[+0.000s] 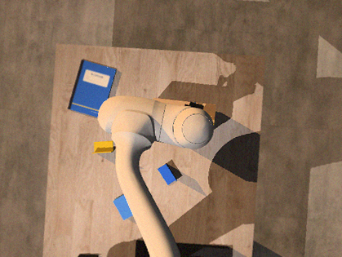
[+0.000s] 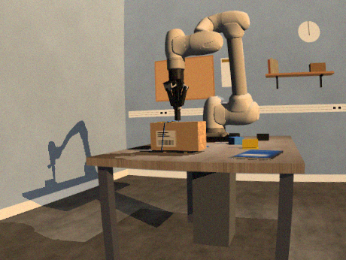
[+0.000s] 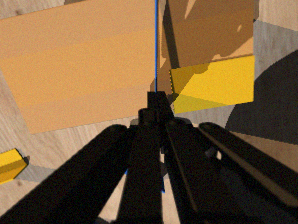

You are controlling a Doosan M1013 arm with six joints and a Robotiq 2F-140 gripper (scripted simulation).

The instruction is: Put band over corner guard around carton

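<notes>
My hand is 60 mm to the left of the yellow corner guard, 50 mm above it and 10 mm past it. From my hand the other things lie so: blue block: 340 mm behind, 240 mm to the left, 160 mm below; small black object: 570 mm behind, 380 mm to the left, 170 mm below; brown carton: 100 mm below, 50 mm ahead, 20 mm to the left.
</notes>
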